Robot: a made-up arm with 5 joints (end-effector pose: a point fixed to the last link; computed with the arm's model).
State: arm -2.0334 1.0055 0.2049 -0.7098 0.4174
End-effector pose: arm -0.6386 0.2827 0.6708 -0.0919 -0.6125 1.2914
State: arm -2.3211 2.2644 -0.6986 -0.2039 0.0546
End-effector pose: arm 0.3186 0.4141 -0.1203 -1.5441 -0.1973 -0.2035
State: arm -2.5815 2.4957 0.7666 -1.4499 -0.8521
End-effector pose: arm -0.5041 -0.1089 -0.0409 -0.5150 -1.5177 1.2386
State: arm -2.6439 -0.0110 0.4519 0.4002 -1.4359
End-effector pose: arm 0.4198 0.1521 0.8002 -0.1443 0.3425 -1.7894
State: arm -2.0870 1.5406 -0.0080 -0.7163 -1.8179
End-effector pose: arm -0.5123 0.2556 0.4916 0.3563 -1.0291 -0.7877
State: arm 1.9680 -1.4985 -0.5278 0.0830 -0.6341
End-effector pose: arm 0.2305 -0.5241 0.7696 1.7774 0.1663 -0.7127
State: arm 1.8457 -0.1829 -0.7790 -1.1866 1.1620
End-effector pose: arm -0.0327 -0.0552 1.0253 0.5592 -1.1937 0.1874
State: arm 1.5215 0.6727 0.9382 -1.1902 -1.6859
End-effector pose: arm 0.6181 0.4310 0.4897 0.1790 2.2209 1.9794
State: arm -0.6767 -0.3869 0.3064 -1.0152 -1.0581
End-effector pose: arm 0.4330 -0.1547 0.8706 0.6410 1.2451 0.6961
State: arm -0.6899 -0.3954 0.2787 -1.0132 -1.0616
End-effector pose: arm 0.4301 -0.1417 0.8680 0.6186 1.2571 0.6950
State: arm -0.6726 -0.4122 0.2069 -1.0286 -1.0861
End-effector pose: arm 0.4320 -0.1021 0.8541 0.5404 1.3142 0.7222
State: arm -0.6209 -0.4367 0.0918 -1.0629 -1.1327
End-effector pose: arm 0.4318 -0.0358 0.8263 0.3978 1.4110 0.7776
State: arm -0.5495 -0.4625 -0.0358 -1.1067 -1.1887
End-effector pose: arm 0.4204 0.0378 0.7904 0.2195 1.5122 0.8428
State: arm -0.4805 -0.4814 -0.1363 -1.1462 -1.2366
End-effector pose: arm 0.4016 0.0950 0.7583 0.0604 1.5846 0.8972
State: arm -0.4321 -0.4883 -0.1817 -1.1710 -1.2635
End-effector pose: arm 0.3901 0.1228 0.7409 -0.0271 1.6181 0.9283
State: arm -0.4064 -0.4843 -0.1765 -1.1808 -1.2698
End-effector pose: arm 0.3918 0.1257 0.7389 -0.0390 1.6233 0.9393
